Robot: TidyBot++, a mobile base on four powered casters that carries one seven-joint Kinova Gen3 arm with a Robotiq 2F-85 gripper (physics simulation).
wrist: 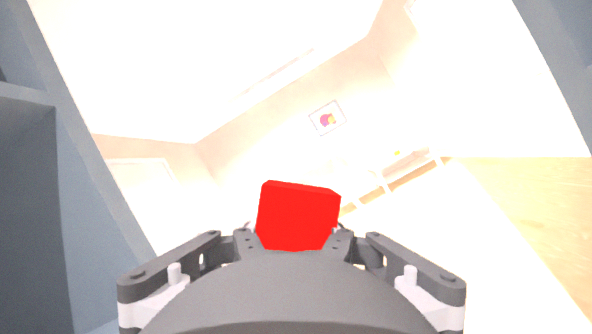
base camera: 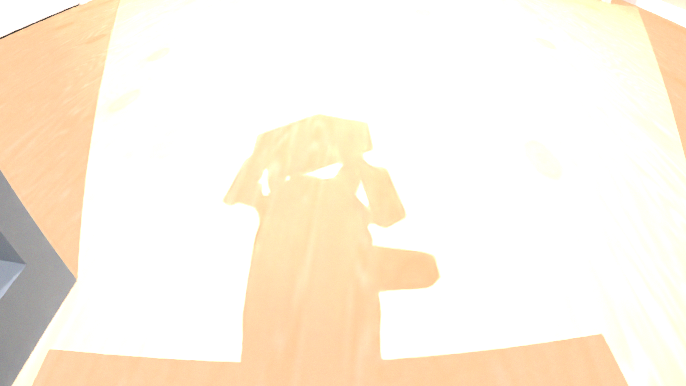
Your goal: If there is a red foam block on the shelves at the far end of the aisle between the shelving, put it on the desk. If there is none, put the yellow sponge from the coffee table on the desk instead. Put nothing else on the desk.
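Frame: origin at the arm's base, x right, y ahead, z up, level; millimetres.
Where they show: gripper, between the fingertips: (wrist: 293, 226).
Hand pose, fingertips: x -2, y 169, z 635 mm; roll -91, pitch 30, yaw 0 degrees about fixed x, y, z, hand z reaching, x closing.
After its pixels a point has its place.
A red foam block (wrist: 299, 217) @(x 11, y 134, z 649 mm) is held between the fingertips of my gripper (wrist: 293, 226) @(x -2, y 169, z 635 mm) in the wrist view. The gripper is shut on it. Neither the block nor the gripper shows in the base camera view. Far off in the wrist view, a small yellow thing (wrist: 397, 153) @(x 1469, y 2577, z 76 mm) is on or by a pale piece of furniture with legs (wrist: 384, 182) @(x 1071, y 2558, z -196 mm). The glare hides whether this is the desk or the coffee table.
Blue-grey shelving (wrist: 90, 210) @(x -363, y 328, z 807 mm) (base camera: 47, 270) @(x -321, y 338, z -348 mm) stands close on the left in both views. More shelving (wrist: 555, 70) @(x 491, y 265, z 606 mm) shows at the upper right of the wrist view. A picture (wrist: 327, 118) @(x 966, y 3117, z 1127 mm) hangs on the far wall. A robot-shaped shadow lies on the brightly lit wooden floor (base camera: 310, 300) @(x -19, y 339, z -397 mm).
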